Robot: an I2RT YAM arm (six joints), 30 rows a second.
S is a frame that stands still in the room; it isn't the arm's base.
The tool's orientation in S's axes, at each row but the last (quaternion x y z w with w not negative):
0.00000, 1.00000, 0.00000, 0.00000
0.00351, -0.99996, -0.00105, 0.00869
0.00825, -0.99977, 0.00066, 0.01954
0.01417, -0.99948, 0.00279, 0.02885
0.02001, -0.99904, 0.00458, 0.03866
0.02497, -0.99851, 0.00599, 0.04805
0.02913, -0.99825, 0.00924, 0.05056
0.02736, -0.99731, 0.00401, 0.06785
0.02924, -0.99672, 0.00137, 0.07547
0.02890, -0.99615, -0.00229, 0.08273
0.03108, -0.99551, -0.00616, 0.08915
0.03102, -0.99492, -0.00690, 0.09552
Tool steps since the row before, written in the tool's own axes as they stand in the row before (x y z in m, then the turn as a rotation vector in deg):
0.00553, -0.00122, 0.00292, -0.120, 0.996, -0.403
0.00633, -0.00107, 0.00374, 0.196, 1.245, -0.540
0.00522, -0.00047, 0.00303, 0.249, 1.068, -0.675
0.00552, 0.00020, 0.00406, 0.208, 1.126, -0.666
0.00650, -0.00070, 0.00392, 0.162, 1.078, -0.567
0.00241, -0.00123, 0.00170, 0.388, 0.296, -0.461
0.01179, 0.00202, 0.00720, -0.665, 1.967, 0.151
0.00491, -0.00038, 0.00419, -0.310, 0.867, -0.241
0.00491, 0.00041, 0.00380, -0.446, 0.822, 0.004
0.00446, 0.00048, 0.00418, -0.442, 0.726, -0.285
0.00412, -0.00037, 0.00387, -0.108, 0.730, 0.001
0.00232, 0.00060, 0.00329, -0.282, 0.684, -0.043
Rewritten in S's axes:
-0.00553, -0.00122, -0.00292, 0.120, 0.996, 0.403
-0.00639, -0.00111, -0.00363, -0.195, 1.242, 0.546
-0.00533, -0.00056, -0.00282, -0.240, 1.065, 0.683
-0.00575, 0.00002, -0.00374, -0.201, 1.124, 0.672
-0.00675, -0.00100, -0.00340, -0.161, 1.077, 0.570
-0.00250, -0.00137, -0.00145, -0.357, 0.283, 0.493
-0.01255, 0.00119, -0.00600, 0.529, 1.998, -0.248
-0.00540, -0.00069, -0.00348, 0.291, 0.885, 0.193
-0.00544, 0.00010, -0.00302, 0.391, 0.846, -0.070
-0.00511, 0.00022, -0.00338, 0.441, 0.750, 0.215
-0.00471, -0.00060, -0.00309, 0.062, 0.735, -0.007
-0.00294, 0.00048, -0.00278, 0.243, 0.700, 0.002

